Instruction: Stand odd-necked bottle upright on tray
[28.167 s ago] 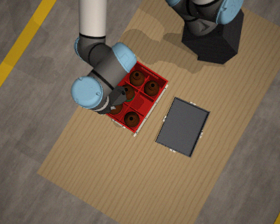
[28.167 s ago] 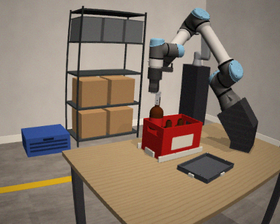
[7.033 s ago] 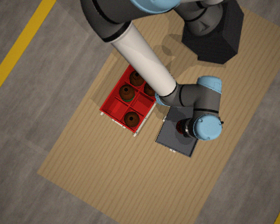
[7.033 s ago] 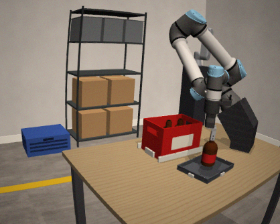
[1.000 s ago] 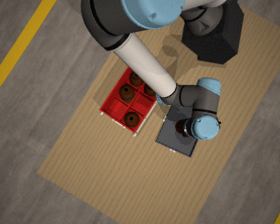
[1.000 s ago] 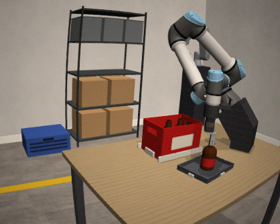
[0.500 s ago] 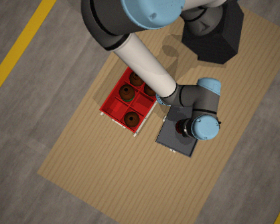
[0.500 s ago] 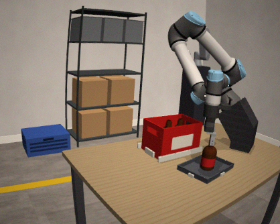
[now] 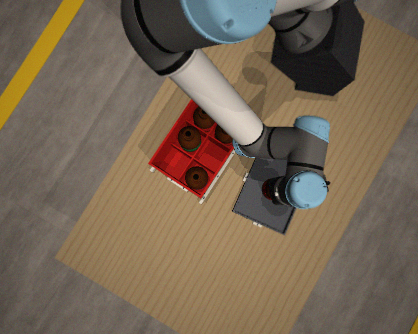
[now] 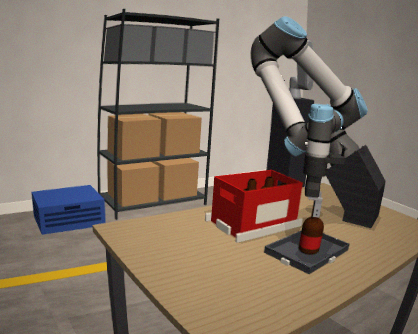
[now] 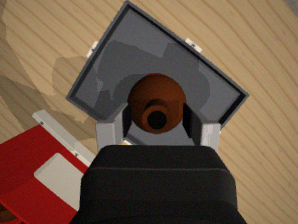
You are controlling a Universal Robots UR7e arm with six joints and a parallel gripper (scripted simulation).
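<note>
Now: hand 15 cm above the dark grey tray. From my hand the other things lie so: red crate: 1 cm behind, 28 cm to the right, 7 cm below.
</note>
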